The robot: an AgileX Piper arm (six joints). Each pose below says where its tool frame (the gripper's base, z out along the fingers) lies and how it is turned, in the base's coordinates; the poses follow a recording.
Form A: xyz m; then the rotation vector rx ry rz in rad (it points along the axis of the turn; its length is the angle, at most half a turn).
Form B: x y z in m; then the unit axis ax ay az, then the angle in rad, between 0 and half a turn. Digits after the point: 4 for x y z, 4 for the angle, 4 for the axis.
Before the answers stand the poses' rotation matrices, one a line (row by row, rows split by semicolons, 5 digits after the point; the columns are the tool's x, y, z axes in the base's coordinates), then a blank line. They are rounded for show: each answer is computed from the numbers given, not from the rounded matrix.
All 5 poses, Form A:
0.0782 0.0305 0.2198 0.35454 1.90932 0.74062
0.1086 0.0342 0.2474 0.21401 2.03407 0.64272
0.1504 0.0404 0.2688 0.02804 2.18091 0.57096
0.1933 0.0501 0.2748 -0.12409 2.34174 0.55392
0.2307 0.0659 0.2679 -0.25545 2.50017 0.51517
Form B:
-0.44284 -0.07853 0.89316; 0.54429 0.76805 0.33740; -0.71249 0.63555 -0.29738
-0.52688 -0.10582 0.84333; 0.39795 0.84602 0.35479; -0.75102 0.52254 -0.40364
-0.63148 -0.17668 0.75499; 0.21594 0.89510 0.39008; -0.74471 0.40936 -0.52709
-0.73919 -0.24093 0.62893; 0.06637 0.90322 0.42401; -0.67022 0.35517 -0.65166
-0.82034 -0.28782 0.49417; -0.06901 0.90763 0.41406; -0.56770 0.30556 -0.76443

0.0782 0.0305 0.2198 0.1706 0.9187 0.3563 2.0784
0.1086 0.0342 0.2474 0.0998 0.9488 0.2998 2.1439
0.1504 0.0404 0.2688 0.0124 0.9673 0.2532 2.2546
0.1933 0.0501 0.2748 -0.0515 0.9719 0.2299 2.4096
0.2307 0.0659 0.2679 -0.0996 0.9746 0.2008 2.5654

